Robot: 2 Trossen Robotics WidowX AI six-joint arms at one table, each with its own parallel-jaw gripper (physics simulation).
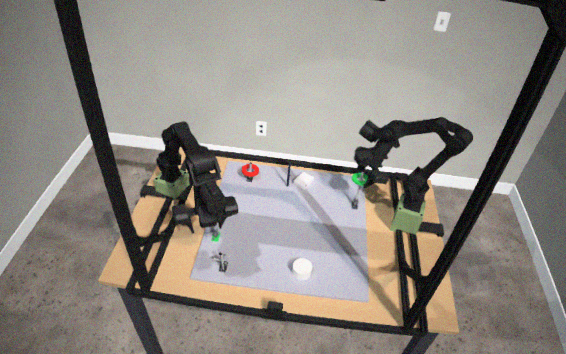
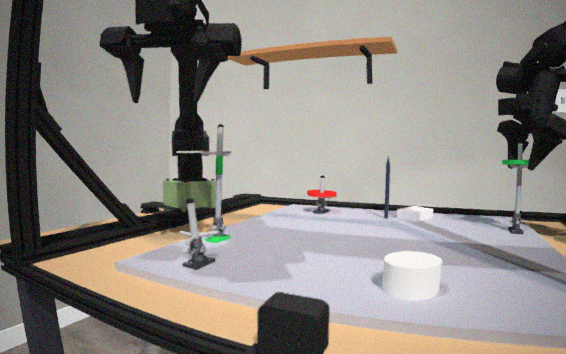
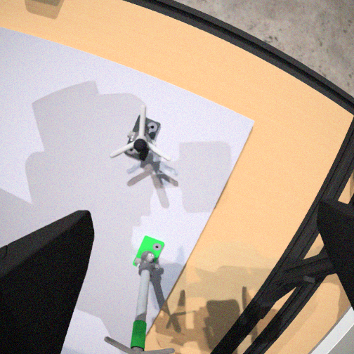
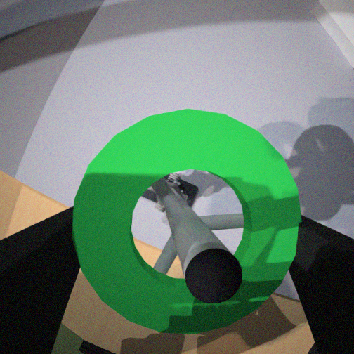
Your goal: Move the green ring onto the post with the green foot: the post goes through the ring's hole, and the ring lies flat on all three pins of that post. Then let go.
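Where they show: left gripper, fingertip midpoint: [image 1: 206,230] [image 2: 164,102]; right gripper, fingertip midpoint: [image 1: 360,181] [image 2: 519,168]; left arm's base at its link origin: [image 1: 170,176] [image 2: 189,180]; right arm's base at its link origin: [image 1: 412,205].
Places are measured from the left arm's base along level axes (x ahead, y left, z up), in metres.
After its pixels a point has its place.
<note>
The green ring [image 1: 358,183] @(x 0.693, y 0.231, z 0.065 m) [image 2: 508,162] @(x 0.676, y 0.235, z 0.062 m) [image 4: 190,140] lies around a tall grey post [image 1: 357,195] @(x 0.698, y 0.254, z -0.017 m) [image 2: 518,195] @(x 0.697, y 0.255, z -0.002 m) [image 4: 192,235] with a dark foot at the back right. My right gripper [image 2: 521,165] @(x 0.695, y 0.264, z 0.049 m) [image 4: 186,222] is shut on the green ring, with a finger against each side of its rim. The post's black tip shows through the hole. The post with the green foot [image 1: 215,238] @(x 0.287, y -0.146, z -0.068 m) [image 2: 219,190] @(x 0.281, y -0.129, z 0.008 m) [image 3: 143,295] stands upright at the left; its pins sit high, above a green band, and carry no ring. My left gripper [image 1: 205,227] @(x 0.341, y -0.270, z 0.138 m) [image 2: 166,100] @(x 0.341, y -0.270, z 0.138 m) [image 3: 208,218] is open and empty above that post.
A short post [image 1: 223,262] @(x 0.376, y -0.244, z -0.039 m) [image 2: 193,217] @(x 0.375, y -0.248, z -0.009 m) [image 3: 140,145] stands in front of the green-footed one. A red ring [image 1: 245,172] @(x 0.242, y 0.178, z -0.023 m) [image 2: 312,193] @(x 0.248, y 0.171, z -0.025 m) sits on a back-left post. A dark spike [image 1: 288,176] @(x 0.410, y 0.234, z -0.020 m) [image 2: 387,190] @(x 0.411, y 0.233, z -0.011 m), white block [image 1: 304,179] @(x 0.464, y 0.284, z -0.055 m) [image 2: 415,213] @(x 0.476, y 0.247, z -0.058 m) and white cylinder [image 1: 302,269] @(x 0.627, y -0.152, z -0.039 m) [image 2: 412,275] @(x 0.634, y -0.169, z -0.047 m) stand on the mat.
</note>
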